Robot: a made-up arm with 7 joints.
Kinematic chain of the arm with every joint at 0, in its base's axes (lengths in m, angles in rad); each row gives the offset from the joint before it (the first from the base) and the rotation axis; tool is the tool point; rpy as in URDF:
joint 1: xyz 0 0 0.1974 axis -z
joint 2: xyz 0 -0.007 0.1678 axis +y
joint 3: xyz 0 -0.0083 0.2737 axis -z
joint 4: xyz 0 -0.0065 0.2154 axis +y
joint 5: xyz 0 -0.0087 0.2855 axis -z
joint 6: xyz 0 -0.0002 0.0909 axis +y
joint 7: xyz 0 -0.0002 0.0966 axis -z
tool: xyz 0 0 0 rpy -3.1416 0 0
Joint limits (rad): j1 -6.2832..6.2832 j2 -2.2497..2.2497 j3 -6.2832..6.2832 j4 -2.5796..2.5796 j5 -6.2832..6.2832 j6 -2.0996..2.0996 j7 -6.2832..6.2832
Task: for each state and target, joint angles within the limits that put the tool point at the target. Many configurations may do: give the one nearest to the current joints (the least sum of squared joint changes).
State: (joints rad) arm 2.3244 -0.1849 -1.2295 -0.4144 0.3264 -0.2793 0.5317
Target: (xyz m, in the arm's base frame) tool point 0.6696 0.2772 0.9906
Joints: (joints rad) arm 2.8892 -0.8234 -1.1519 -0.1503 0.3471 -0.2210 0.5317
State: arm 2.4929 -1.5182 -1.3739 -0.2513 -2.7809 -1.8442 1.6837
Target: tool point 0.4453 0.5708 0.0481
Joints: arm 2.5441 -1.9733 -1.2448 -0.8771 -2.7666 -2.0996 1.6837
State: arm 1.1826 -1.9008 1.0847 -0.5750 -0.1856 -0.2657 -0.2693
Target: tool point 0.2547 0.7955 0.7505
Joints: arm 1.6113 -1.0407 1.3429 -0.5110 -0.1650 -0.2204 -0.2693
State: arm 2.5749 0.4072 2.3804 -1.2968 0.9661 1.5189 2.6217
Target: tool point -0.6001 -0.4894 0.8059
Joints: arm 2.6747 0.9072 2.5065 -0.6254 0.8216 1.0358 2.6217
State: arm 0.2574 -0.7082 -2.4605 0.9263 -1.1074 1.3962 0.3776
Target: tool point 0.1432 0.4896 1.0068
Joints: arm 1.2805 -0.3535 -1.9540 0.8174 -1.0574 1.0374 0.3776
